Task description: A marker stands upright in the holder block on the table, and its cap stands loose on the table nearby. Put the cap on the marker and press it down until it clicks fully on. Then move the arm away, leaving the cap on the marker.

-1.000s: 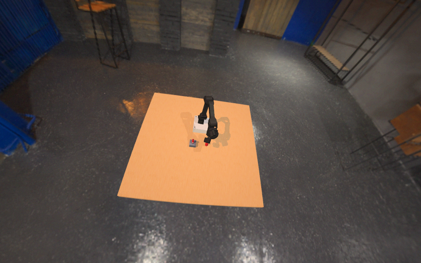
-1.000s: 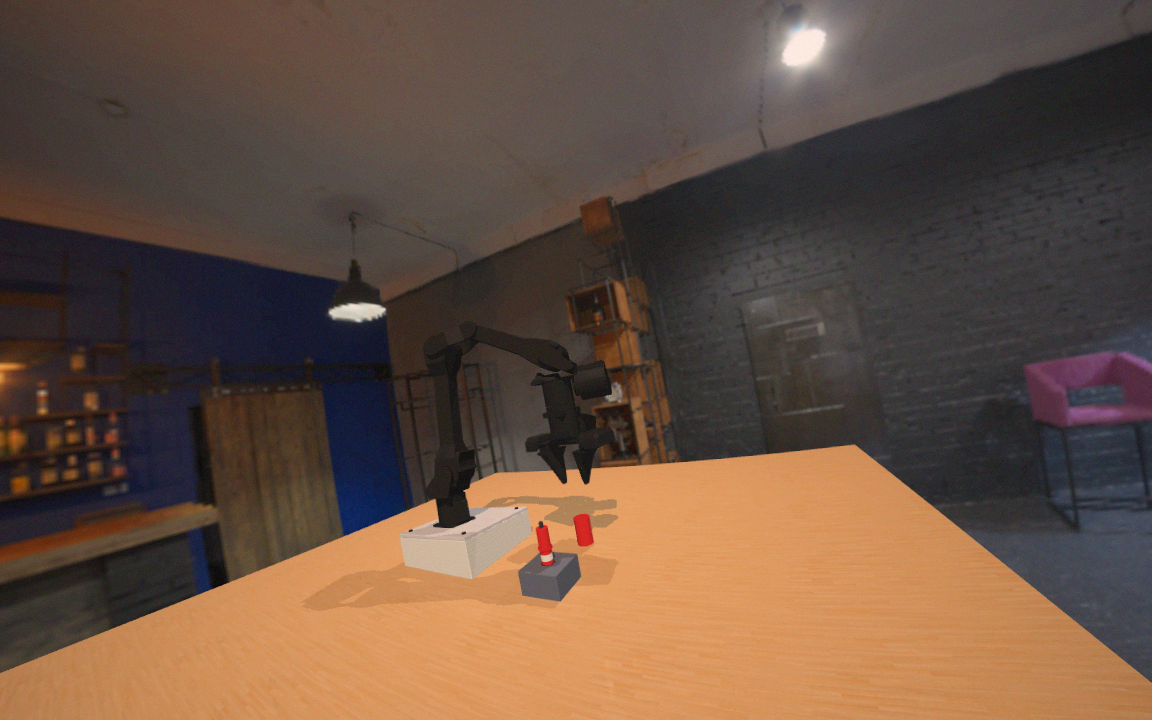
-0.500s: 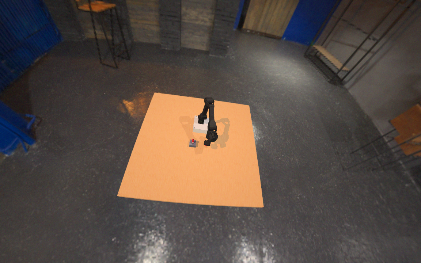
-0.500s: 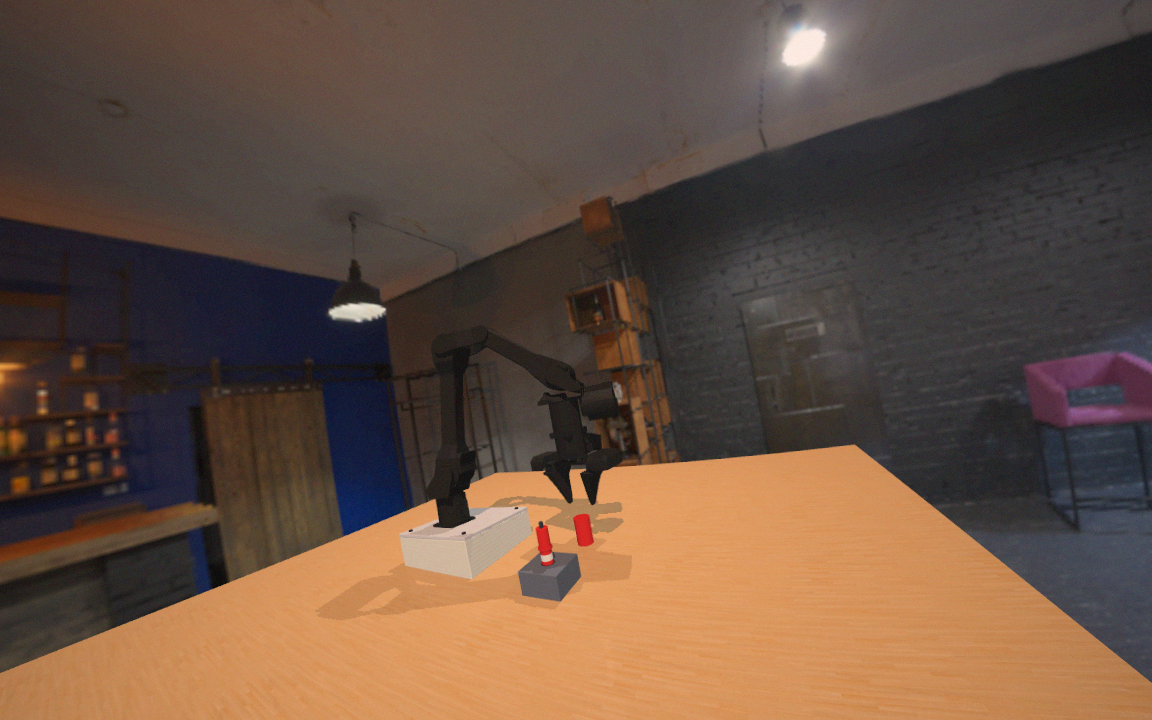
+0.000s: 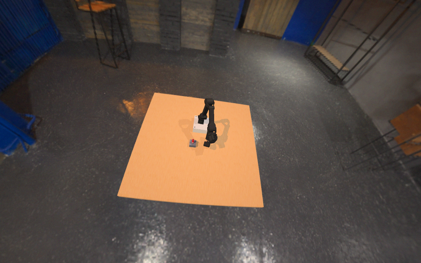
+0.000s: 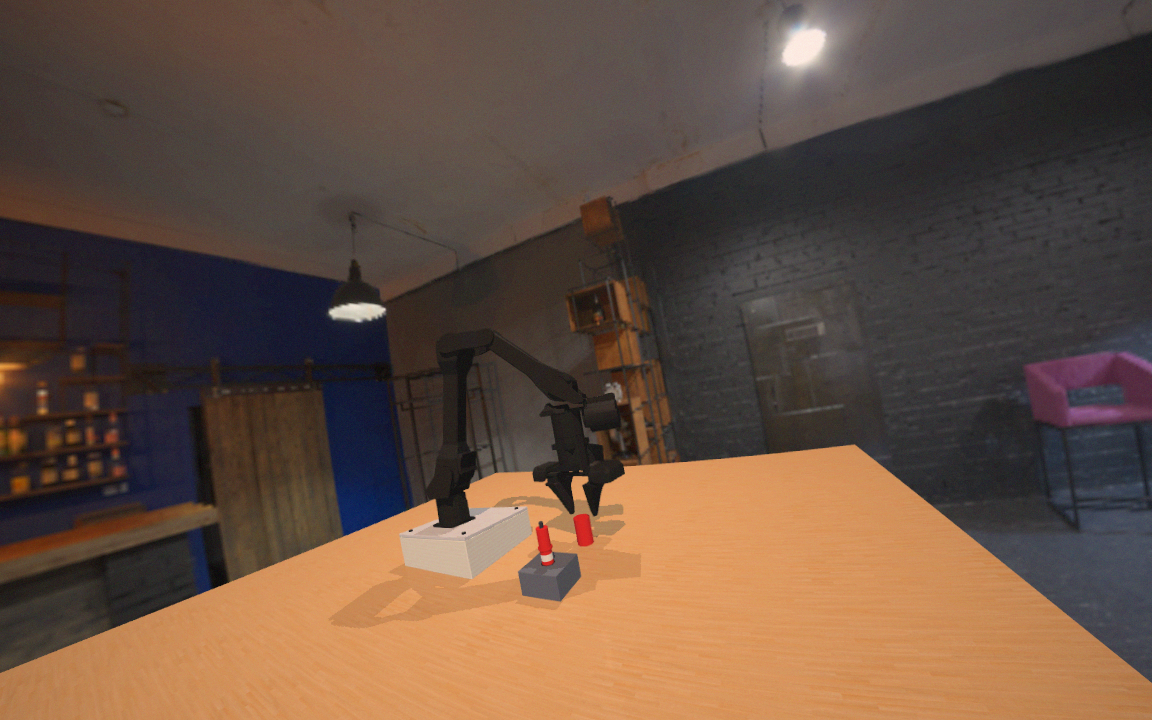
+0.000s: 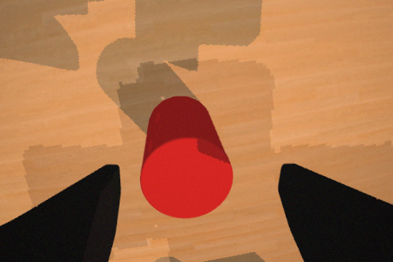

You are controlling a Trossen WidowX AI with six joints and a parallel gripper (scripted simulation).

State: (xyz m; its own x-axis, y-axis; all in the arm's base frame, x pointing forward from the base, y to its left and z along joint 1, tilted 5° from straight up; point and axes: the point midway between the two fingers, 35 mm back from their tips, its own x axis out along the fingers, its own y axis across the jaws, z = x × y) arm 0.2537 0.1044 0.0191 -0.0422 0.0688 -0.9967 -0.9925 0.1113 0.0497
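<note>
The red cap is 3 cm below my gripper tip.
</note>
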